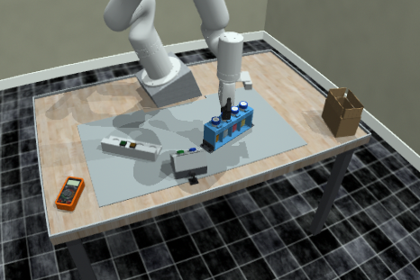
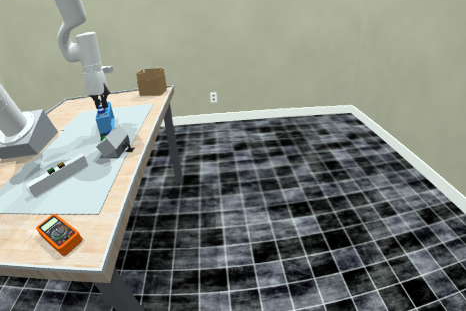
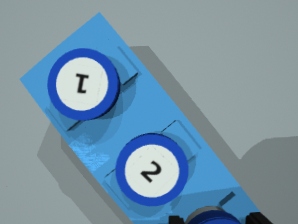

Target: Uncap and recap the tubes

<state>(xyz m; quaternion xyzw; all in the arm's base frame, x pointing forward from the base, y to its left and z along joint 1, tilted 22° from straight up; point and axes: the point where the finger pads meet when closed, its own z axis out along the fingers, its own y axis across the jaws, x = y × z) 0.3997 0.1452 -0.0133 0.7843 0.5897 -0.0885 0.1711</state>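
The blue-and-white cap is 5 cm to the right of my hand, 2 cm below it and 2 cm ahead of it. The rest, counted from my hand: green key (21 cm to the right, 9 cm ahead, 6 cm below); blue key (17 cm to the right, 9 cm ahead, 6 cm below); key housing (19 cm to the right, 11 cm ahead, 8 cm below).
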